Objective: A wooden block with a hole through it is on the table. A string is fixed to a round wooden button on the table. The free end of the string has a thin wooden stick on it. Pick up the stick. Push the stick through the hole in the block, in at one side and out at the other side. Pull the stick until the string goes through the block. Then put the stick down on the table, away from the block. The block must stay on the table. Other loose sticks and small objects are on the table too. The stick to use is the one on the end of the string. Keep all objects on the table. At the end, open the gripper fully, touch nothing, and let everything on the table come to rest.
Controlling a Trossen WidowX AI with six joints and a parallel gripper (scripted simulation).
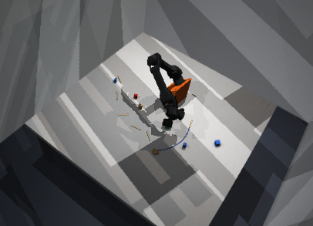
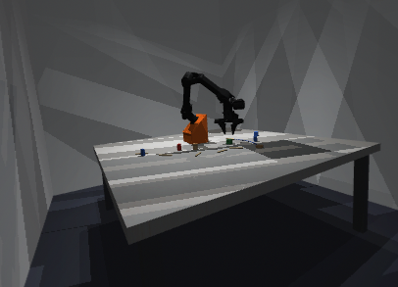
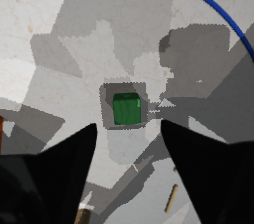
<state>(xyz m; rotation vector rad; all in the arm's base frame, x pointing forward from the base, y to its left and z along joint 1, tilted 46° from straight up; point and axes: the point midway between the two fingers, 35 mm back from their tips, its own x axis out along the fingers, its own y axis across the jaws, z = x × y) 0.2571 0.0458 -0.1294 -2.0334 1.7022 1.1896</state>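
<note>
Right now the green block is 5 cm below my gripper tip. From my gripper tip the other things lie so: blue cylinder: 18 cm to the left, 4 cm below, 4 cm ahead; then round wooden button: 21 cm ahead, 7 cm to the left, 5 cm below; then thin wooden stick: 13 cm behind, 10 cm to the left, 6 cm below.
</note>
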